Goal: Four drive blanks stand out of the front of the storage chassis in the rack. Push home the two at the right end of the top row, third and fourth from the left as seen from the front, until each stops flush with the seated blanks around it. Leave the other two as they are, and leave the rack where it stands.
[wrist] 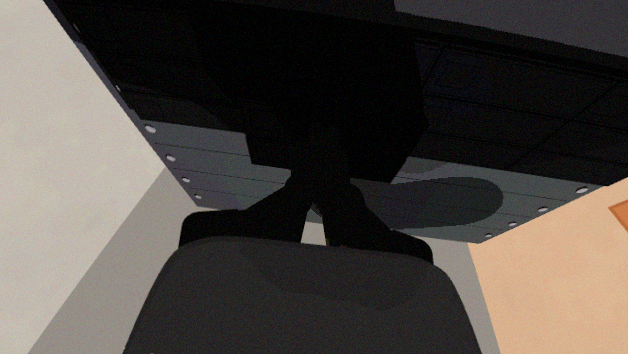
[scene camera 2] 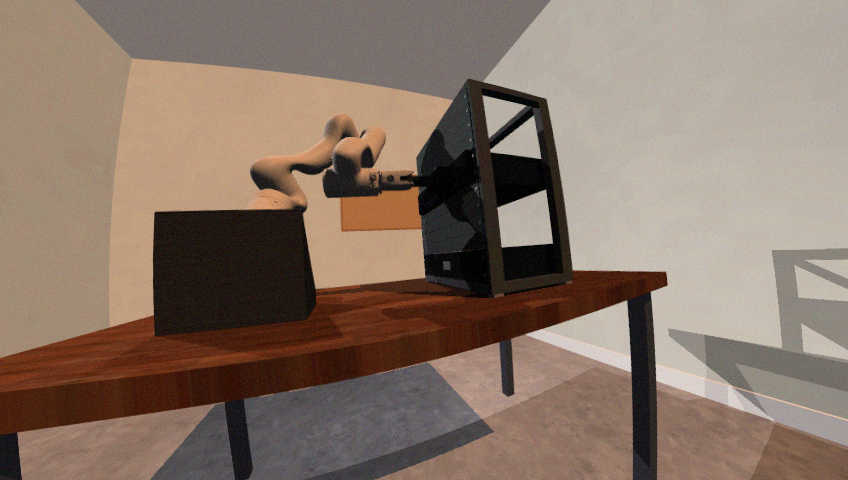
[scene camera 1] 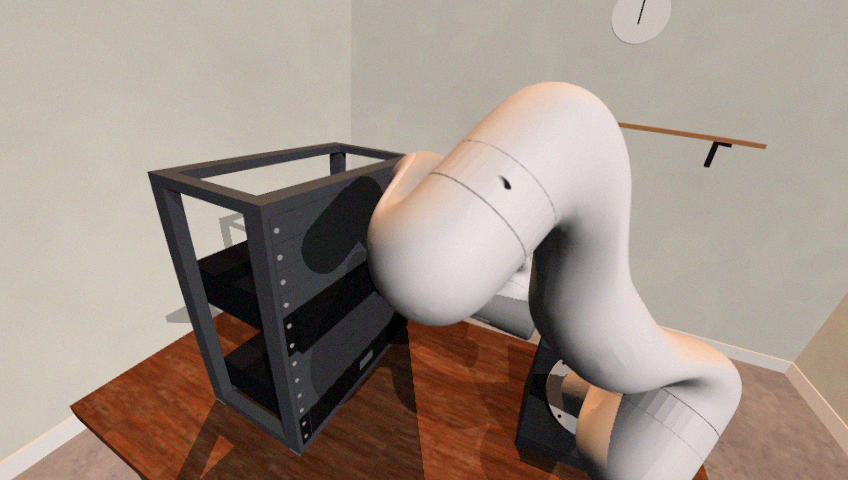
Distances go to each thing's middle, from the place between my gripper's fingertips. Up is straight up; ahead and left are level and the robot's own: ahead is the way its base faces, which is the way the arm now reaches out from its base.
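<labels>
As for the rack (scene camera 1: 301, 278), my gripper is 180 mm short of it, and it's also 40 mm to the right of the rack and 60 mm above it.
</labels>
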